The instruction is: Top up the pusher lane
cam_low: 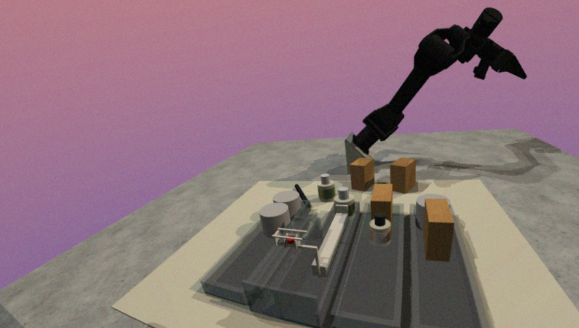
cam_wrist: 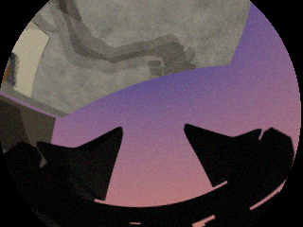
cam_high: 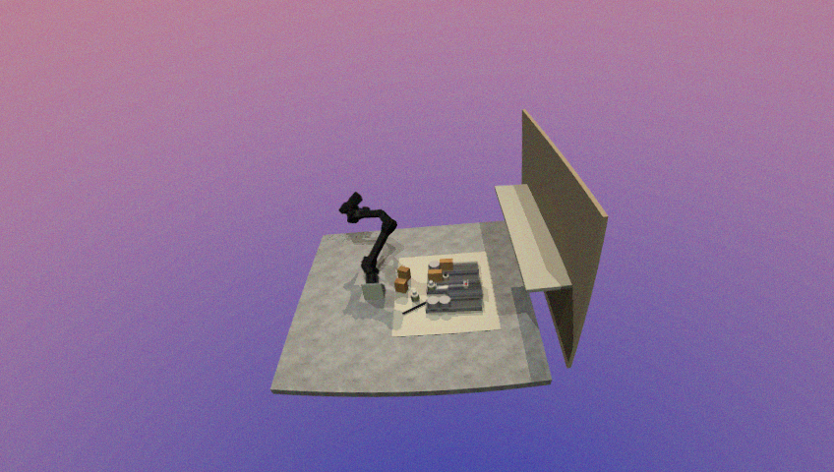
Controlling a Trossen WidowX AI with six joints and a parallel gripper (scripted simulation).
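Now: the black stick 67 cm to the right of my gripper tip, 26 cm ahead of it and 23 cm below it. Round my gripper tip: pusher bar (59 cm to the right, 48 cm ahead, 19 cm below); then grey rack (59 cm to the right, 52 cm ahead, 22 cm below); then shelf (88 cm ahead, 60 cm to the right, 13 cm above).
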